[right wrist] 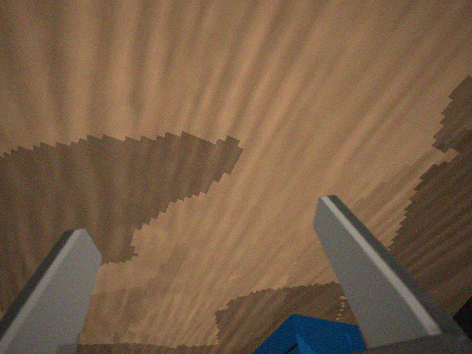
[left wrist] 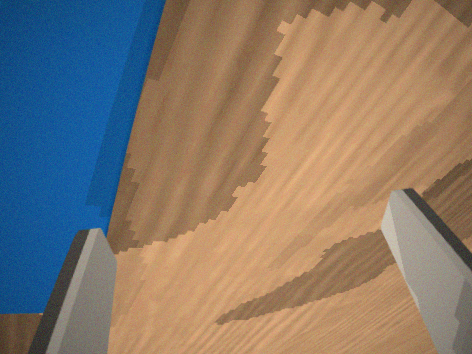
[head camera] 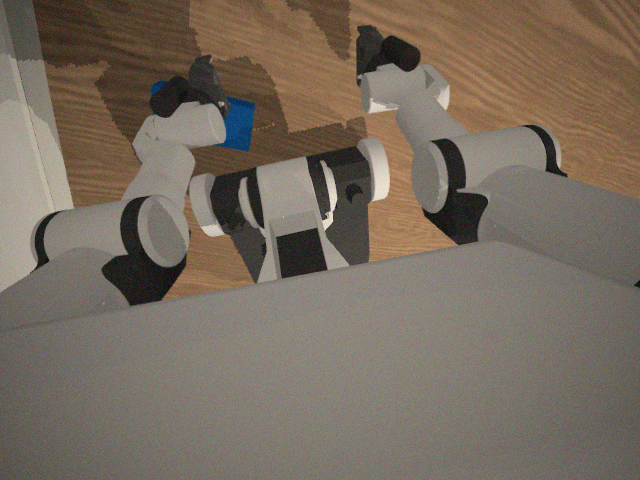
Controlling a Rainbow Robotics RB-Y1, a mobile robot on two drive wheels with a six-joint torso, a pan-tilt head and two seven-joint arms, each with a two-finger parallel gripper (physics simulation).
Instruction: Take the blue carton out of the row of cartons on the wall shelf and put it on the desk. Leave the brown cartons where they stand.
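Seen in the pictures: left gripper, between the fingertips: point(left wrist: 250, 227) point(head camera: 217, 82); right gripper, between the fingertips: point(right wrist: 209, 226) point(head camera: 361, 54); robot's base, origin of its link: point(right wrist: 471, 283).
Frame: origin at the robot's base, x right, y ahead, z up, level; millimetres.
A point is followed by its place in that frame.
A blue box-like thing point(head camera: 239, 124) {x -99, y 214, z 82 mm} point(left wrist: 60, 100) {x -169, y 278, z 82 mm} point(right wrist: 322, 330) {x -69, y 201, z 20 mm}, which looks like the blue carton, lies on the wood-patterned floor. In the head view the left arm partly covers it. My left gripper point(head camera: 206, 77) {x -115, y 323, z 95 mm} point(left wrist: 250, 227) {x -115, y 323, z 95 mm} is open and empty above the floor; in the left wrist view the blue thing fills the upper left, behind the left-hand finger. My right gripper point(head camera: 368, 49) {x 246, y 319, z 104 mm} point(right wrist: 209, 226) {x 246, y 319, z 104 mm} is open and empty; in the right wrist view part of the blue thing shows at the bottom. The wall shelf, the brown cartons and the desk cannot be made out.
A pale, flat-sided structure point(head camera: 25, 155) {x -642, y 270, z 120 mm} stands along the left edge of the head view, beside the left arm. The robot's own base point(head camera: 284, 191) and grey torso point(head camera: 320, 372) {x 25, y 345, z 830 mm} fill the middle and bottom. Jagged shadows lie on the floor.
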